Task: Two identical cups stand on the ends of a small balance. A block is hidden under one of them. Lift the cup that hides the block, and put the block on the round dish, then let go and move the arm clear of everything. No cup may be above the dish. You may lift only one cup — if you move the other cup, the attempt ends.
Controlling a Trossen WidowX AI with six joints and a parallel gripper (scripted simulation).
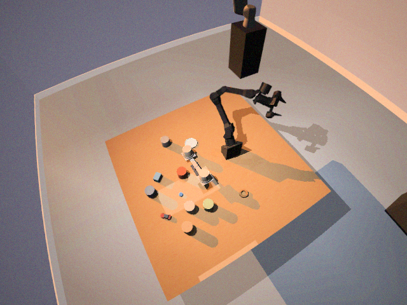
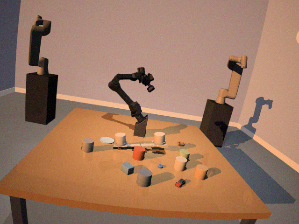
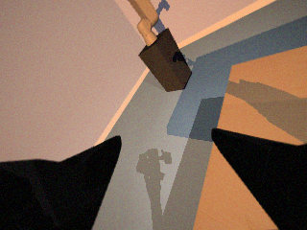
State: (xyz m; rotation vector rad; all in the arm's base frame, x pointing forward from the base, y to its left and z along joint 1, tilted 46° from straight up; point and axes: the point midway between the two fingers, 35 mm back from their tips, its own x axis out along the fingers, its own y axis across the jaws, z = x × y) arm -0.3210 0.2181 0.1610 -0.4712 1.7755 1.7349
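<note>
Right now the pale green block is 66 cm ahead of my gripper tip, 19 cm to the right of it and 31 cm below it. Round my gripper tip: small balance 66 cm ahead, 6 cm to the right, 31 cm below; then round dish 59 cm ahead, 29 cm to the right, 35 cm below; then ring 46 cm ahead, 27 cm to the left, 34 cm below.
</note>
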